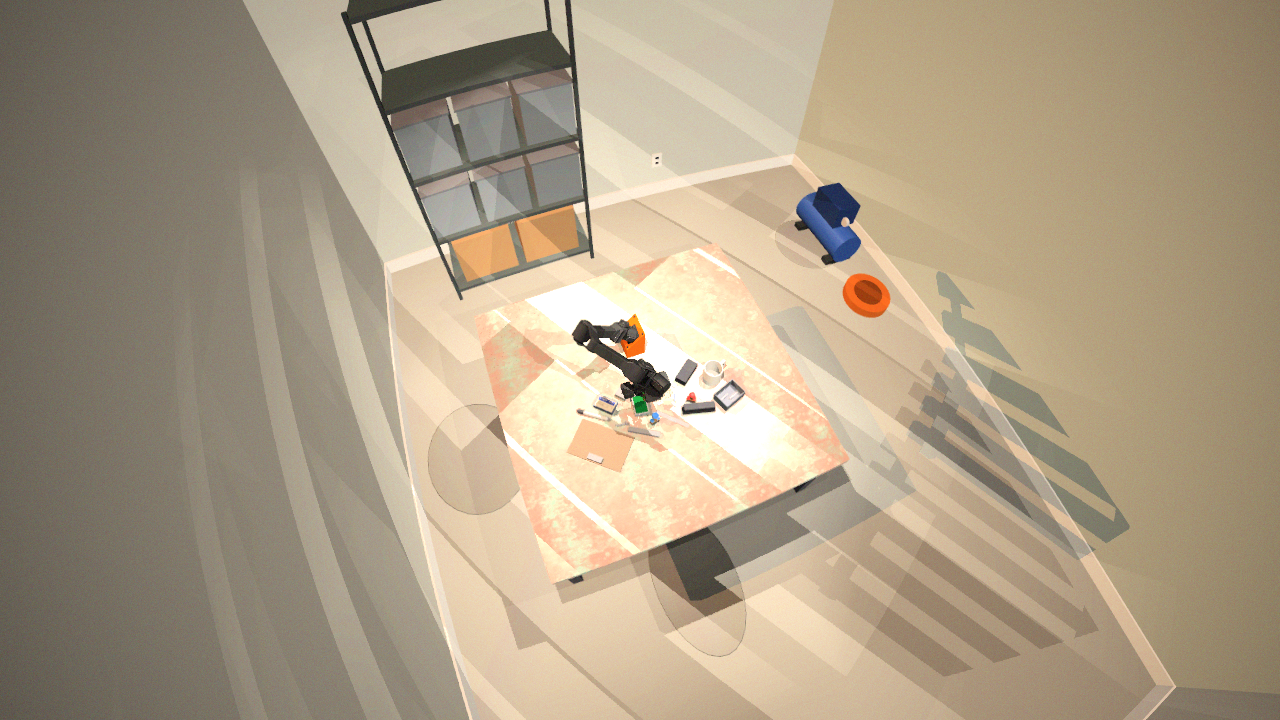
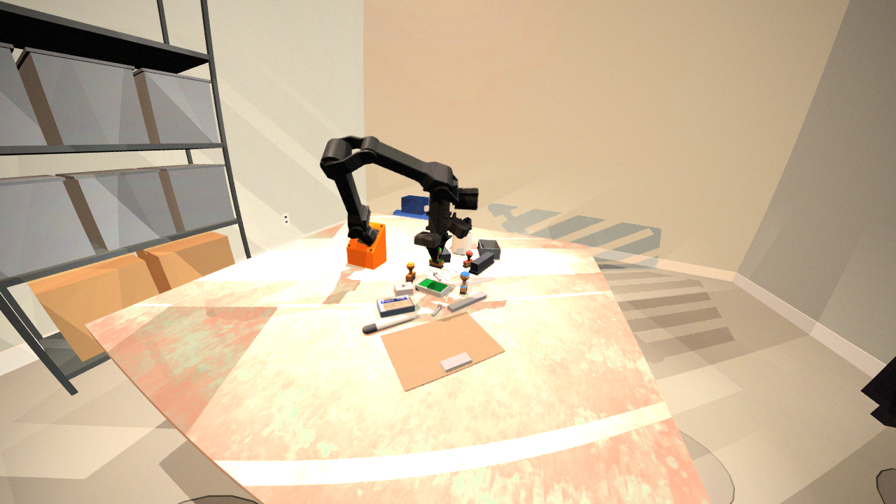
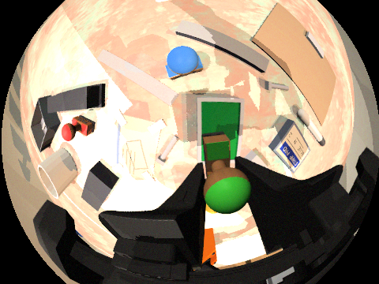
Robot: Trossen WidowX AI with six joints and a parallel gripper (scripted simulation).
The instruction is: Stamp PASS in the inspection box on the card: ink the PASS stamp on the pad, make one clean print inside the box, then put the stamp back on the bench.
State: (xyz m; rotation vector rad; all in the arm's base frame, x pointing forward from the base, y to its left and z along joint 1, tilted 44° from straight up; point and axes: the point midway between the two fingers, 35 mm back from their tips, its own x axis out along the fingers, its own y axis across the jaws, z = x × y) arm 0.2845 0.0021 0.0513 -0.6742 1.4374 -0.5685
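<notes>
My gripper tip is 20 mm past the white card, 110 mm to the right of it and 90 mm above it. Also, from my gripper tip: green-knobbed stamp right at my gripper tip; green ink pad 20 mm to the right, 90 mm below; blue-knobbed stamp 90 mm ahead, 20 mm to the left, 70 mm below.
</notes>
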